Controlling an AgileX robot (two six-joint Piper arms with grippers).
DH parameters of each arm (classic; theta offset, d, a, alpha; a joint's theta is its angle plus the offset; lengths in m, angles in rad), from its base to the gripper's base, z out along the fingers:
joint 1: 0 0.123 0 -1.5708
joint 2: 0.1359 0 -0.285 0
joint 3: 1.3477 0 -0.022 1.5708
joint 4: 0 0.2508 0 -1.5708
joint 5: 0 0 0.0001 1.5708
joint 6: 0 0.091 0 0
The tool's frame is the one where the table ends.
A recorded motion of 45 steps. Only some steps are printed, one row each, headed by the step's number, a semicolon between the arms.
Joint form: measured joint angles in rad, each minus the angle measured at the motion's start. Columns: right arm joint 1, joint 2, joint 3, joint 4, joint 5, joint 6; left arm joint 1, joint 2, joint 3, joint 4, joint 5, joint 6.
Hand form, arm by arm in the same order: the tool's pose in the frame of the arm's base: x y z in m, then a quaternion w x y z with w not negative. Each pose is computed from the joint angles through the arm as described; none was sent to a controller.
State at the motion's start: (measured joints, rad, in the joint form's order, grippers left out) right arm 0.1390 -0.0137 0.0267 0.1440 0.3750 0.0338; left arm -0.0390 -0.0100 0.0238 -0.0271 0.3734 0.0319
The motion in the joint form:
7: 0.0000 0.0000 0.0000 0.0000 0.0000 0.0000; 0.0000 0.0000 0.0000 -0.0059 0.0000 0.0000
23: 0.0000 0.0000 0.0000 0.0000 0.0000 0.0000; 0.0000 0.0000 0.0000 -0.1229 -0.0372 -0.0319
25: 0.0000 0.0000 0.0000 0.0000 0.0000 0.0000; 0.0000 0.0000 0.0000 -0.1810 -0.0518 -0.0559
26: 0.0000 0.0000 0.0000 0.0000 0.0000 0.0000; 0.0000 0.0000 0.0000 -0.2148 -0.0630 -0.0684
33: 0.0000 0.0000 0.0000 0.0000 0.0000 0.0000; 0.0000 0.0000 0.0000 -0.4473 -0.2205 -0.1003
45: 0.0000 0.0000 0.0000 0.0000 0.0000 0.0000; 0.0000 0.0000 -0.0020 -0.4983 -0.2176 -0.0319
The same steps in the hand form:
7: 0.0513 0.0120 0.1716 0.58417 -0.00401 0.80389 0.11174; 0.0526 -0.0032 0.1721 0.59336 0.01974 0.80453 -0.01607
23: 0.0513 0.0120 0.1716 0.58417 -0.00401 0.80389 0.11174; 0.0534 -0.0066 0.1757 0.60532 -0.02566 0.79208 -0.07447
25: 0.0513 0.0120 0.1716 0.58417 -0.00401 0.80389 0.11174; 0.0536 -0.0081 0.1773 0.60779 -0.05172 0.78534 -0.10562
26: 0.0513 0.0120 0.1716 0.58417 -0.00401 0.80389 0.11174; 0.0538 -0.0088 0.1785 0.60982 -0.06650 0.78009 -0.12313
33: 0.0513 0.0120 0.1716 0.58417 -0.00401 0.80389 0.11174; 0.0561 -0.0086 0.1933 0.64863 -0.15682 0.71185 -0.21899
45: 0.0513 0.0120 0.1716 0.58417 -0.00401 0.80389 0.11174; 0.0559 -0.0093 0.1941 0.65076 -0.14735 0.71275 -0.21631

